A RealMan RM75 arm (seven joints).
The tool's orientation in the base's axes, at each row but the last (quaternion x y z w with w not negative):
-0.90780 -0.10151 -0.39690 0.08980
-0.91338 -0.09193 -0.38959 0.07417
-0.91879 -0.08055 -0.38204 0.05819
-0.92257 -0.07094 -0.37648 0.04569
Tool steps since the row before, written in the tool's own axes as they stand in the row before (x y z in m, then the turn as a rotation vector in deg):
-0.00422 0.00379 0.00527 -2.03 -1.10 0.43
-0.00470 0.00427 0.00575 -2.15 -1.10 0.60
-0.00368 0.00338 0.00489 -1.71 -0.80 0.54
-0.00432 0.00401 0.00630 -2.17 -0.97 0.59
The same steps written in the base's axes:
0.00187 -0.00284 -0.00696 -1.33 0.93 -1.70
0.00178 -0.00348 -0.00762 -1.29 0.96 -1.90
0.00148 -0.00287 -0.00620 -0.97 0.70 -1.56
0.00195 -0.00350 -0.00764 -1.29 0.83 -1.91

